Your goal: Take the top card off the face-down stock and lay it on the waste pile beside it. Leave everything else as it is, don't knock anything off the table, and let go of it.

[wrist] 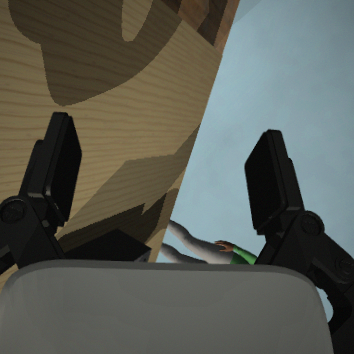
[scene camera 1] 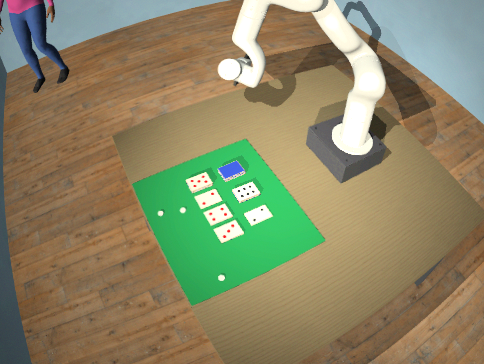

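The face-down stock (scene camera 1: 231, 169) is a small pile with a blue top, near the back edge of the green mat (scene camera 1: 275, 235). A face-up pile with six black pips (scene camera 1: 246, 192) lies beside it, and a face-up pile with five red pips (scene camera 1: 199, 182) lies on its other side. No label shows which is the waste pile. My gripper (wrist: 167, 139) is open and empty, its two black fingers wide apart. It is high above the far part of the table, beyond the mat and away from the stock. In the scene view the arm's wrist mostly hides it.
Face-up cards with two black pips (scene camera 1: 258, 215), two red pips (scene camera 1: 208, 199), four red pips (scene camera 1: 218, 214) and three red pips (scene camera 1: 228, 231) lie near the piles. Small white balls (scene camera 1: 160, 213) (scene camera 1: 182, 210) (scene camera 1: 221, 277) are on the mat. The dark base (scene camera 1: 345, 162) stands on the wooden table (scene camera 1: 390, 240).
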